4 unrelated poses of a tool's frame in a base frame.
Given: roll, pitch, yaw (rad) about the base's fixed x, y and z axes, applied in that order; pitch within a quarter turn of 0, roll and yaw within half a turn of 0; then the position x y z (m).
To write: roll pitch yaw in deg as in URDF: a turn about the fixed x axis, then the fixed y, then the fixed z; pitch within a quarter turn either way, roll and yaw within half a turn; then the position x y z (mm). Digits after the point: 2 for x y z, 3 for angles.
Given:
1: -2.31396 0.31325 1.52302 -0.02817 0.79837 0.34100
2: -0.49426 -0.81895 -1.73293 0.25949 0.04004 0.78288
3: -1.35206 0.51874 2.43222 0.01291 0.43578 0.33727
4: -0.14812 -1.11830 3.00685 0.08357 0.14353 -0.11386
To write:
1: -132.580 17.948 87.263 -28.17 798.37 341.00
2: -28.319 -46.922 -99.290 259.49 40.04 782.88
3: -77.467 29.722 139.356 12.91 435.78 337.27
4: -8.487 -64.074 172.280 83.57 143.53 -113.86
